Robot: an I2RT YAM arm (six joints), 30 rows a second.
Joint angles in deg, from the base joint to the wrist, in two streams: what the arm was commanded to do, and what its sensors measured. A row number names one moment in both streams.
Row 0, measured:
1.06, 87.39, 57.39, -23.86, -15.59, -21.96
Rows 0 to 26, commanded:
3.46, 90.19, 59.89, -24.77, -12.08, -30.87
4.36, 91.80, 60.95, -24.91, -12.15, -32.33
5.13, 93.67, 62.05, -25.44, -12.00, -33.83
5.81, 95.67, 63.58, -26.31, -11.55, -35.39
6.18, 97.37, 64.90, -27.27, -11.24, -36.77
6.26, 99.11, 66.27, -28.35, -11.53, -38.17
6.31, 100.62, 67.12, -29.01, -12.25, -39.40
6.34, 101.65, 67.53, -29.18, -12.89, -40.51
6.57, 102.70, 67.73, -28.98, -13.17, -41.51
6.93, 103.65, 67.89, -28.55, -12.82, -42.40
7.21, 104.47, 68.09, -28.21, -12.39, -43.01
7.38, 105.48, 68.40, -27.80, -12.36, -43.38
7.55, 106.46, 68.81, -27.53, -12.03, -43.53
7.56, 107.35, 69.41, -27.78, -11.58, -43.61
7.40, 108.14, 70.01, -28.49, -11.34, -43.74
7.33, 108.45, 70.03, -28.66, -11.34, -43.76
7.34, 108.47, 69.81, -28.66, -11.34, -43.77
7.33, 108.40, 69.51, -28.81, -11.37, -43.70
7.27, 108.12, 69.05, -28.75, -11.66, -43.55
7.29, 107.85, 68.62, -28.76, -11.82, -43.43
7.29, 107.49, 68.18, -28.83, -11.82, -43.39
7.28, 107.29, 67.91, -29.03, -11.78, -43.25
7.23, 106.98, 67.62, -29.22, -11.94, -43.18
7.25, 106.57, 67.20, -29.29, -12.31, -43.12
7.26, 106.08, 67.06, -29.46, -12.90, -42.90
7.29, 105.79, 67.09, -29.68, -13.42, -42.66
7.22, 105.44, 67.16, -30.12, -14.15, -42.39
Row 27, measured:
7.01, 107.72, 67.42, -27.51, -12.38, -42.72
